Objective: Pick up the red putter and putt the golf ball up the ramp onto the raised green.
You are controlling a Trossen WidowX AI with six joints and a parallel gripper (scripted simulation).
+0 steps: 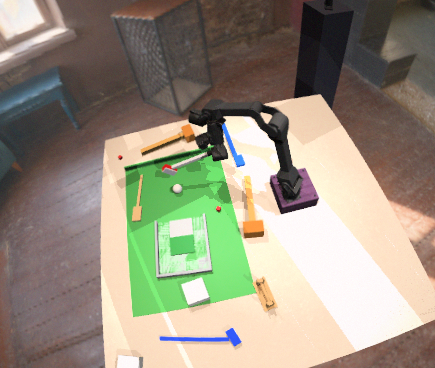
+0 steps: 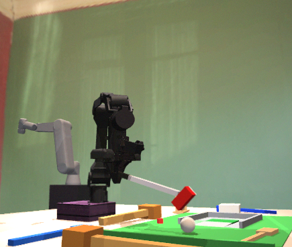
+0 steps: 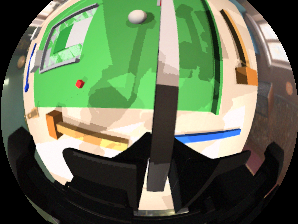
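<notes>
Now: the red putter 12 cm ahead of my gripper tip, 2 cm to the right of it and 1 cm below it. Also, from my gripper tip: white golf ball (22 cm ahead, 1 cm to the left, 12 cm below); then wooden putter stand (5 cm ahead, 58 cm to the left, 10 cm below).
</notes>
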